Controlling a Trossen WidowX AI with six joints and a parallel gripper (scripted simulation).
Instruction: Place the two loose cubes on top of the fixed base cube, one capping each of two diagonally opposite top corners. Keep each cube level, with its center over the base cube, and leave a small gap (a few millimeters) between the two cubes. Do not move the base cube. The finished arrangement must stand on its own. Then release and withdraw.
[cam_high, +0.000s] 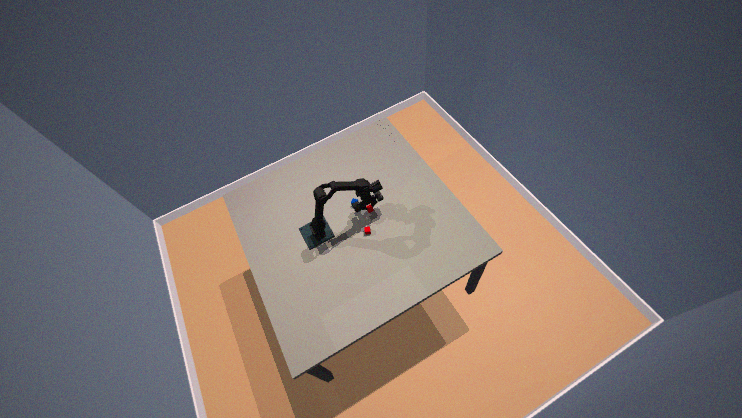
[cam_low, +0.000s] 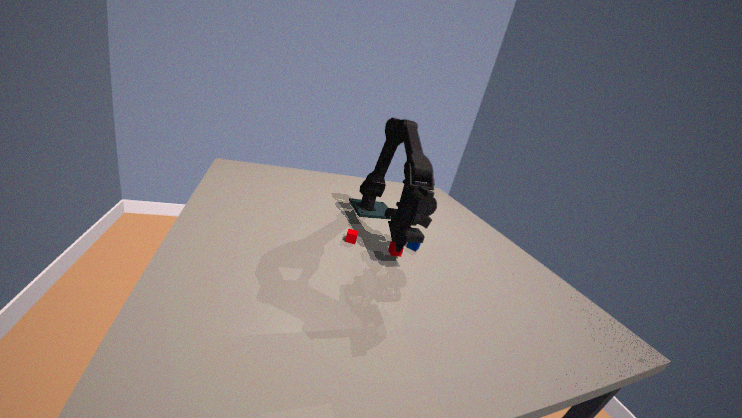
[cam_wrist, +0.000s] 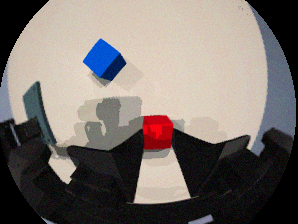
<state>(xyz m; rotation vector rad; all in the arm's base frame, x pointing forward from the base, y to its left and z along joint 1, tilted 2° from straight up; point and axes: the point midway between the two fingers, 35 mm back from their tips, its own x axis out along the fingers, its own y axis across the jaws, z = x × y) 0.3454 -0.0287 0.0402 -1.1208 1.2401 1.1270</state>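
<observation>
The blue cube lies 100 mm to the left of my gripper tip, 50 mm behind it and 10 mm below it.
</observation>
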